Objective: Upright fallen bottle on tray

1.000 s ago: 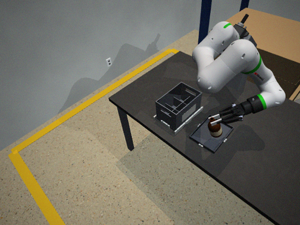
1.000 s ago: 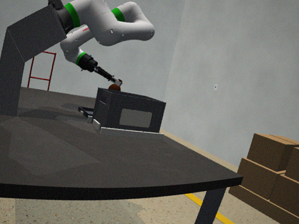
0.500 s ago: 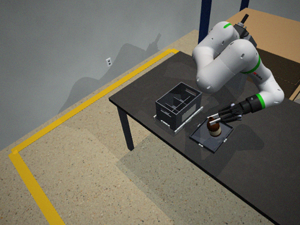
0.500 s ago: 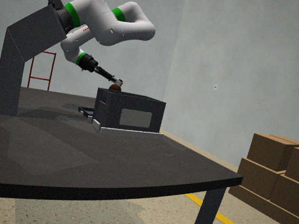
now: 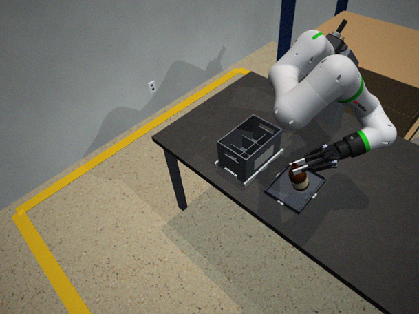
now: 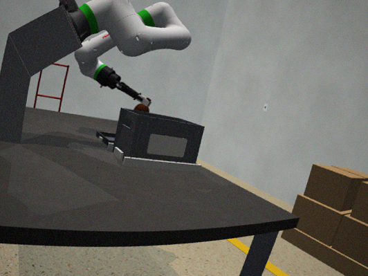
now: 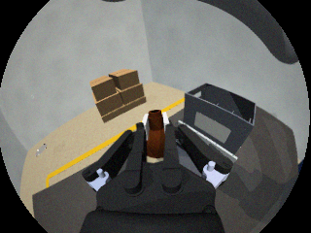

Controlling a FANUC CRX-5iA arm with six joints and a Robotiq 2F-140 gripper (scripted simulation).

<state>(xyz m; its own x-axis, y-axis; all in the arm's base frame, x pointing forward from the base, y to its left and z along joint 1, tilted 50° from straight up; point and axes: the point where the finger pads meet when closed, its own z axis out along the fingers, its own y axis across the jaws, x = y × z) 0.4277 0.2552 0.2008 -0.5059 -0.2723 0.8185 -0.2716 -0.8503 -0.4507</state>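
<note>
Right now the brown bottle is 60 mm below my hand. Also, from my hand: dark crate: 20 mm ahead, 300 mm to the right, 130 mm below; dark tray: 50 mm behind, 30 mm to the right, 200 mm below.
</note>
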